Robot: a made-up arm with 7 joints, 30 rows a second.
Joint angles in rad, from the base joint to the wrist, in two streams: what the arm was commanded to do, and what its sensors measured. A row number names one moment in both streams.
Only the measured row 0 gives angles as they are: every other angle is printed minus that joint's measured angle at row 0.
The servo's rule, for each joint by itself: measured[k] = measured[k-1] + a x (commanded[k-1-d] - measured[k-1]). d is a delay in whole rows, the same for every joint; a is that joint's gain. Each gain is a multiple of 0.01, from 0.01 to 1. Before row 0 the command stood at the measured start. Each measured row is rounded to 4 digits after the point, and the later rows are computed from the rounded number. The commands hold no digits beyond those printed.
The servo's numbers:
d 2
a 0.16 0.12 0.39 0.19 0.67 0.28 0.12
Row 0, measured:
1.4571 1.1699 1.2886 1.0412 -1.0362 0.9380 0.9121
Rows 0 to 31, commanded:
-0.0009 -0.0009 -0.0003 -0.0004 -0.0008 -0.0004 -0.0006
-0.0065 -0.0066 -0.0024 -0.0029 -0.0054 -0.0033 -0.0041
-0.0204 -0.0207 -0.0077 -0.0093 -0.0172 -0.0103 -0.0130
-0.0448 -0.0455 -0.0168 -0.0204 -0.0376 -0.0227 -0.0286
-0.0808 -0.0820 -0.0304 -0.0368 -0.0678 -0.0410 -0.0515
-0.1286 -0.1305 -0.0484 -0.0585 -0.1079 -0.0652 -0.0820
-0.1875 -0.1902 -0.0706 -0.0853 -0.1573 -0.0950 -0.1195
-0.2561 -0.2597 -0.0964 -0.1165 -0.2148 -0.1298 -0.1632
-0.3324 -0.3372 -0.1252 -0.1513 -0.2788 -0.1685 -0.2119
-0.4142 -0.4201 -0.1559 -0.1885 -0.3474 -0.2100 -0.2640
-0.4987 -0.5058 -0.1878 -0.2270 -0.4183 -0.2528 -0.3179
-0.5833 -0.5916 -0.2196 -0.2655 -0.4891 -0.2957 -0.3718
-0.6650 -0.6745 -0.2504 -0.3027 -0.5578 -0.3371 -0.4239
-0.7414 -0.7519 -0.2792 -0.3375 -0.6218 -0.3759 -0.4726
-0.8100 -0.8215 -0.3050 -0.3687 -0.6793 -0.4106 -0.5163
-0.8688 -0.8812 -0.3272 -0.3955 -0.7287 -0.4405 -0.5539
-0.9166 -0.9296 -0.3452 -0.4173 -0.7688 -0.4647 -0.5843
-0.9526 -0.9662 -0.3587 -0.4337 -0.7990 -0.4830 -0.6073
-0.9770 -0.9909 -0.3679 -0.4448 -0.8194 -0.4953 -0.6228
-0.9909 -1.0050 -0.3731 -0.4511 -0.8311 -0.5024 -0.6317
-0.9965 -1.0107 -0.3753 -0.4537 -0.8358 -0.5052 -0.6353
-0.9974 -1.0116 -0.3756 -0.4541 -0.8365 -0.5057 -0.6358
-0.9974 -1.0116 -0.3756 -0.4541 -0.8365 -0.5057 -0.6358
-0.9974 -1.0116 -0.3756 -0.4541 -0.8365 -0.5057 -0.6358
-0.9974 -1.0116 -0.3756 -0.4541 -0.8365 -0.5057 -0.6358
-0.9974 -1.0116 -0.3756 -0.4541 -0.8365 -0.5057 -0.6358
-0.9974 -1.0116 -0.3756 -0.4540 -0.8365 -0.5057 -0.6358
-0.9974 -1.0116 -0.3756 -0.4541 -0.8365 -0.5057 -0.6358
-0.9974 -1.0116 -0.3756 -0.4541 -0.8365 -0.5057 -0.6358
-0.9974 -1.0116 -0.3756 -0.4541 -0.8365 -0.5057 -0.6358
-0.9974 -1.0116 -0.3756 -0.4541 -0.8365 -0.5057 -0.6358
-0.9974 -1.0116 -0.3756 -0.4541 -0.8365 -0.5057 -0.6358
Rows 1 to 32, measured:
0.0000 0.0000 0.0000 0.0000 0.0000 0.0000 0.0000
0.0000 0.0000 0.0000 0.0000 0.0000 0.0000 0.0000
-0.0001 -0.0001 -0.0001 -0.0001 -0.0005 -0.0001 -0.0001
-0.0011 -0.0009 -0.0010 -0.0006 -0.0038 -0.0010 -0.0006
-0.0042 -0.0033 -0.0036 -0.0023 -0.0128 -0.0036 -0.0021
-0.0107 -0.0084 -0.0087 -0.0057 -0.0294 -0.0089 -0.0053
-0.0219 -0.0172 -0.0172 -0.0116 -0.0551 -0.0179 -0.0108
-0.0390 -0.0308 -0.0294 -0.0205 -0.0905 -0.0311 -0.0193
-0.0628 -0.0499 -0.0455 -0.0328 -0.1353 -0.0490 -0.0313
-0.0937 -0.0751 -0.0654 -0.0487 -0.1886 -0.0716 -0.0471
-0.1319 -0.1066 -0.0887 -0.0682 -0.2490 -0.0987 -0.0669
-0.1771 -0.1442 -0.1149 -0.0911 -0.3149 -0.1299 -0.0906
-0.2286 -0.1876 -0.1433 -0.1169 -0.3842 -0.1643 -0.1179
-0.2854 -0.2361 -0.1731 -0.1451 -0.4545 -0.2011 -0.1484
-0.3461 -0.2887 -0.2032 -0.1750 -0.5237 -0.2392 -0.1815
-0.4093 -0.3443 -0.2328 -0.2059 -0.5894 -0.2775 -0.2164
-0.4734 -0.4016 -0.2610 -0.2368 -0.6496 -0.3148 -0.2524
-0.5367 -0.4592 -0.2868 -0.2670 -0.7026 -0.3500 -0.2886
-0.5975 -0.5156 -0.3096 -0.2956 -0.7470 -0.3821 -0.3241
-0.6543 -0.5697 -0.3287 -0.3218 -0.7818 -0.4104 -0.3581
-0.7059 -0.6202 -0.3440 -0.3452 -0.8070 -0.4342 -0.3899
-0.7515 -0.6664 -0.3553 -0.3653 -0.8231 -0.4533 -0.4189
-0.7907 -0.7077 -0.3631 -0.3821 -0.8316 -0.4678 -0.4449
-0.8238 -0.7442 -0.3680 -0.3958 -0.8349 -0.4784 -0.4678
-0.8516 -0.7763 -0.3710 -0.4069 -0.8360 -0.4860 -0.4880
-0.8749 -0.8045 -0.3728 -0.4159 -0.8363 -0.4915 -0.5057
-0.8945 -0.8294 -0.3739 -0.4232 -0.8364 -0.4955 -0.5213
-0.9110 -0.8513 -0.3746 -0.4291 -0.8365 -0.4984 -0.5350
-0.9248 -0.8705 -0.3750 -0.4338 -0.8365 -0.5004 -0.5471
-0.9364 -0.8874 -0.3752 -0.4377 -0.8365 -0.5019 -0.5577
-0.9462 -0.9023 -0.3754 -0.4408 -0.8365 -0.5030 -0.5671
-0.9544 -0.9154 -0.3755 -0.4433 -0.8365 -0.5038 -0.5753

